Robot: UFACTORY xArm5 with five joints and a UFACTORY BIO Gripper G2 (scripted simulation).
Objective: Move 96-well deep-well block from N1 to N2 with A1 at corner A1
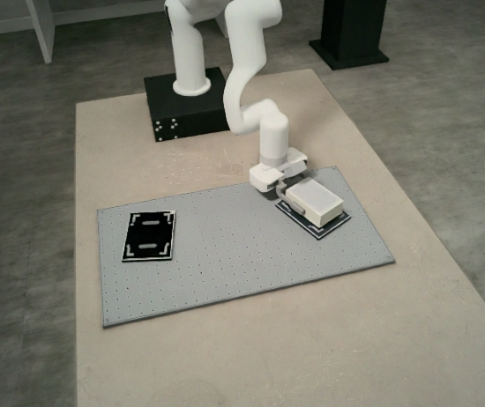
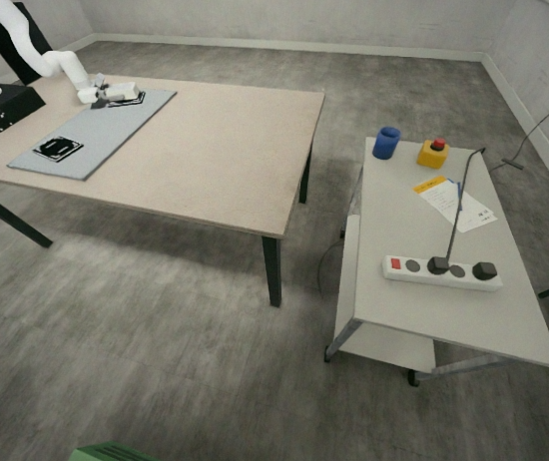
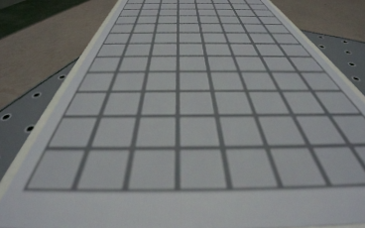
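Now: hand 10 mm short of the white 96-well deep-well block.
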